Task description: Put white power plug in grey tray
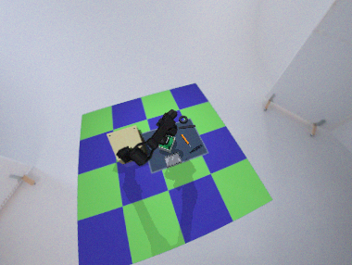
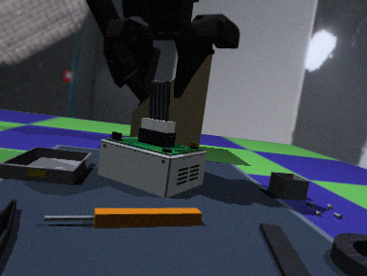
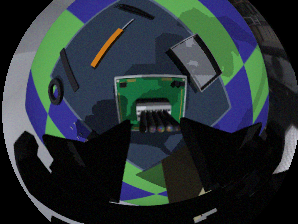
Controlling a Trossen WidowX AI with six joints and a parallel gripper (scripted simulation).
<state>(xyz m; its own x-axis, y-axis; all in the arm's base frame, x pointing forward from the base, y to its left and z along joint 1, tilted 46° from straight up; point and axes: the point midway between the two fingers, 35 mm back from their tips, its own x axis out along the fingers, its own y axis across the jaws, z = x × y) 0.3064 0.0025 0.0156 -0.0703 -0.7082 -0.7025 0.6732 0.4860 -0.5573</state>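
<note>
Now: gripper tip 40 mm above the white power plug. The rest, counted from my gripper tip: black bar 220 mm ahead, 120 mm below, 90 mm to the left; dark mat 120 mm below, 50 mm ahead.
</note>
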